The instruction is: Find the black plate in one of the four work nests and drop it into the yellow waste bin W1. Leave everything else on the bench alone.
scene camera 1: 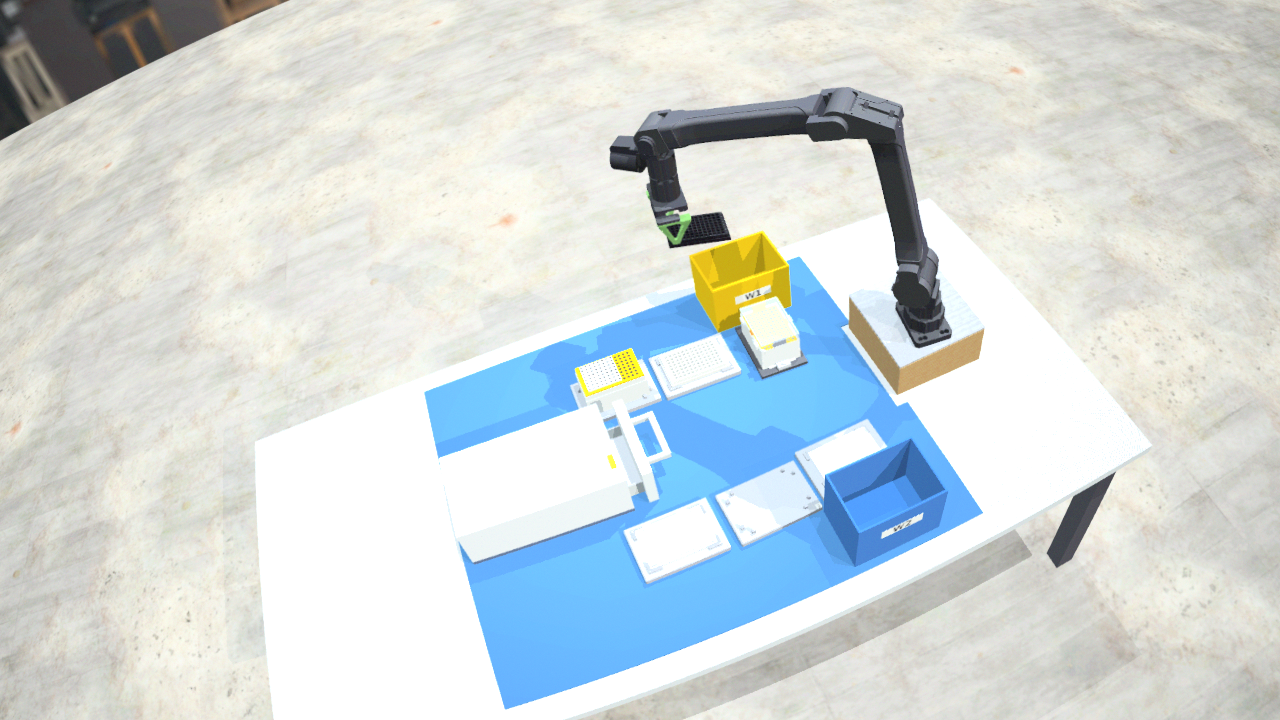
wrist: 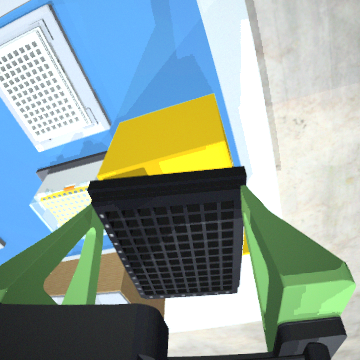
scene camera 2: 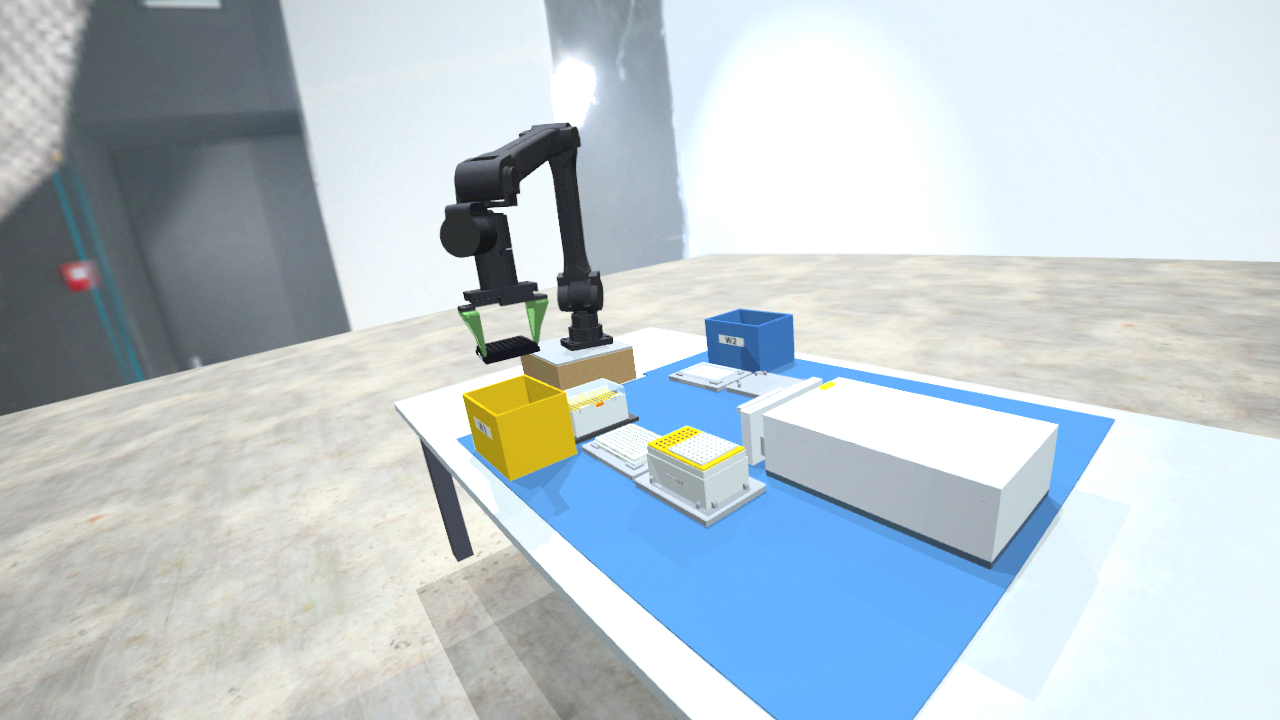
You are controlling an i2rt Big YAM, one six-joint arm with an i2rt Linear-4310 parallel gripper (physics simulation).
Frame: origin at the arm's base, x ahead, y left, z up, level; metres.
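Seen in the pictures: gripper, fingertip midpoint: (scene camera 1: 672,231) (wrist: 167,201) (scene camera 2: 511,350); arm's base, link origin: (scene camera 1: 923,322) (scene camera 2: 586,343).
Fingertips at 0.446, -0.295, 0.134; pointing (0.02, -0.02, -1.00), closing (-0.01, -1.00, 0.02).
Pixels of each thing's middle, then the offset from my fingertips to it, as dx, dy, dz.
- black plate, body centre: (wrist: 179,249) (scene camera 2: 505,348) (scene camera 1: 696,229) -0.050, +0.003, -0.006
- yellow bin W1, body centre: (wrist: 185,186) (scene camera 2: 517,423) (scene camera 1: 741,280) -0.129, +0.013, -0.168
- clear-lidded tip box, body centre: (wrist: 86,199) (scene camera 2: 591,408) (scene camera 1: 770,333) -0.146, +0.168, -0.189
- white plate, body centre: (wrist: 37,90) (scene camera 2: 632,443) (scene camera 1: 693,361) +0.022, +0.173, -0.209
- yellow-and-white tip rack, body centre: (scene camera 2: 696,462) (scene camera 1: 611,380) +0.195, +0.191, -0.183
- white drawer unit, body centre: (scene camera 2: 899,451) (scene camera 1: 534,484) +0.381, +0.407, -0.175
- blue bin W2, body centre: (scene camera 1: 884,501) (scene camera 2: 749,339) -0.221, +0.648, -0.168
The black plate (scene camera 1: 707,229) (scene camera 2: 507,349) (wrist: 175,240), a dark grid of wells, is roughly level between the green fingers. My gripper (scene camera 1: 677,234) (scene camera 2: 511,344) (wrist: 167,201) is shut on its two sides and holds it in the air, higher than the rim of the yellow bin W1 (scene camera 1: 714,297) (scene camera 2: 541,438) (wrist: 170,140). In scene camera 1 the plate shows up and left of the bin's opening. In the wrist view the plate hides most of the opening; the bin's near outer wall and a strip of its inside show beyond the plate's edge.
A clear-lidded tip box (scene camera 1: 771,335) (scene camera 2: 601,416) stands beside W1. A white plate (scene camera 1: 693,365) (wrist: 42,82) sits in a nest, near a yellow-and-white tip rack (scene camera 1: 608,374) (scene camera 2: 696,447). A white drawer unit (scene camera 1: 537,483), flat nests (scene camera 1: 677,540) and the blue bin W2 (scene camera 1: 881,505) stand farther off.
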